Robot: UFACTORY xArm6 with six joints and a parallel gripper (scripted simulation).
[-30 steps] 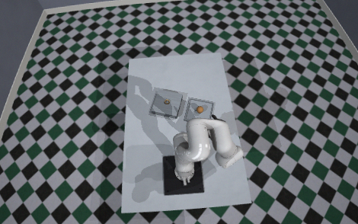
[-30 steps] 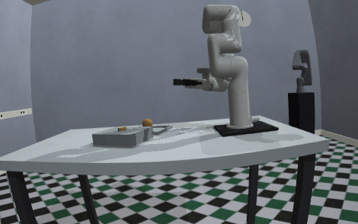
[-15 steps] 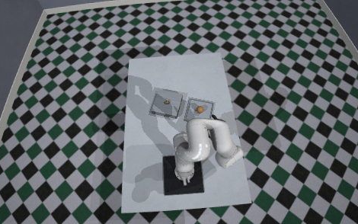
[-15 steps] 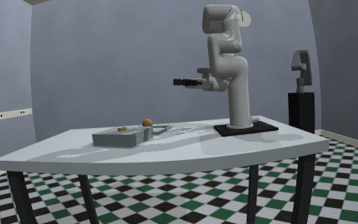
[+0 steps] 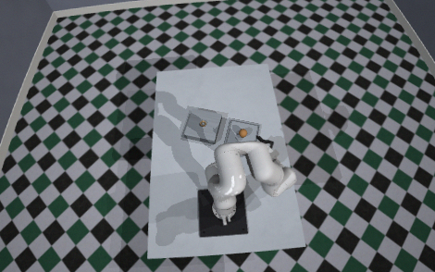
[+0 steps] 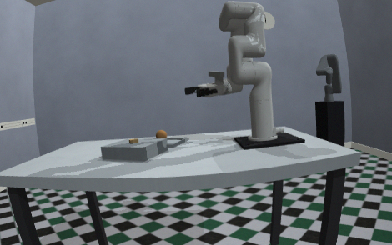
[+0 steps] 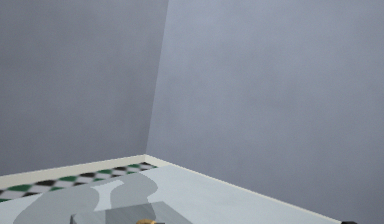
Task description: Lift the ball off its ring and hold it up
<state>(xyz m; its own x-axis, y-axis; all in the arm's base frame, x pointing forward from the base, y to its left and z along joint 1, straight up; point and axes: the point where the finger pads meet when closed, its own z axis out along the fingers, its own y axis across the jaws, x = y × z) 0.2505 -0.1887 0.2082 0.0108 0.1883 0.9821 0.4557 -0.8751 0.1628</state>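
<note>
The ball is 180 mm below my hand, 150 mm ahead of it and 10 mm to the right of it. From my hand the other things lie so: grey block 260 mm ahead, 220 mm to the left, 180 mm below; then grey tray 210 mm below, 150 mm ahead, 10 mm to the right.
</note>
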